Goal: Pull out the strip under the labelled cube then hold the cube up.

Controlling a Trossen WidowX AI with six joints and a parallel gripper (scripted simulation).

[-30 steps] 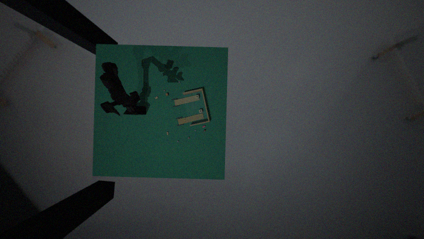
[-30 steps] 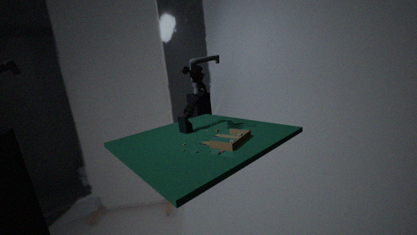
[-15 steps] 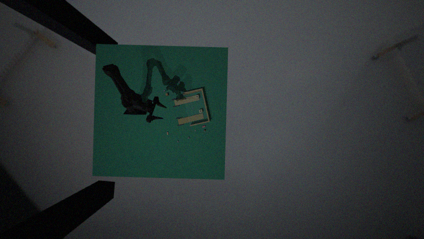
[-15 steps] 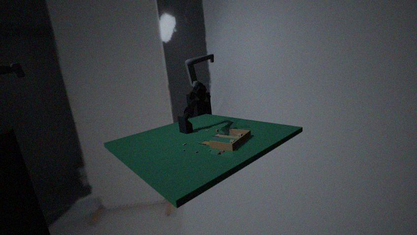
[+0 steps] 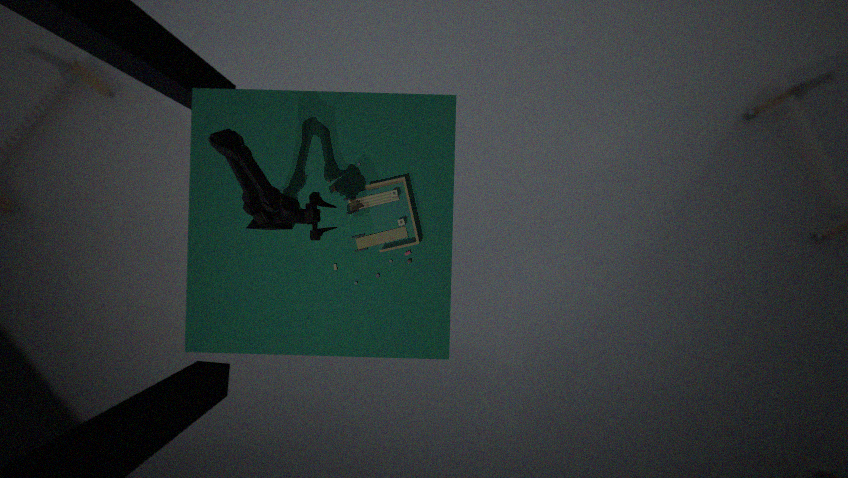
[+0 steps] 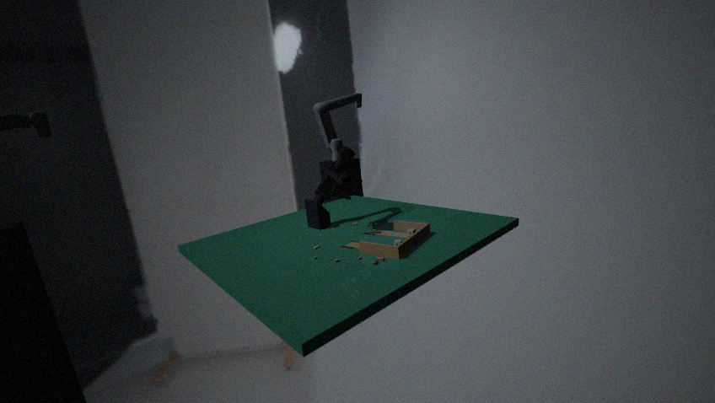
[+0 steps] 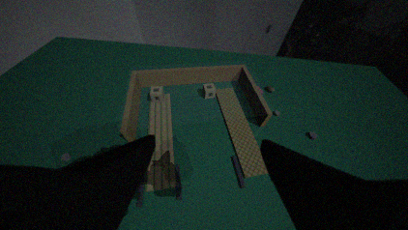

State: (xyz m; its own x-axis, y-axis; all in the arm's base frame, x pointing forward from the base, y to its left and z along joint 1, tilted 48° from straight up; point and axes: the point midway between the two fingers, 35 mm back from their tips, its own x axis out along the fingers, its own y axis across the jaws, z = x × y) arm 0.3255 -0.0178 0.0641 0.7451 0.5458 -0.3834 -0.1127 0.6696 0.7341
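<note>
Right now the tan cube is 190 mm below my gripper tip, 150 mm to the left of it and 90 mm behind it.
</note>
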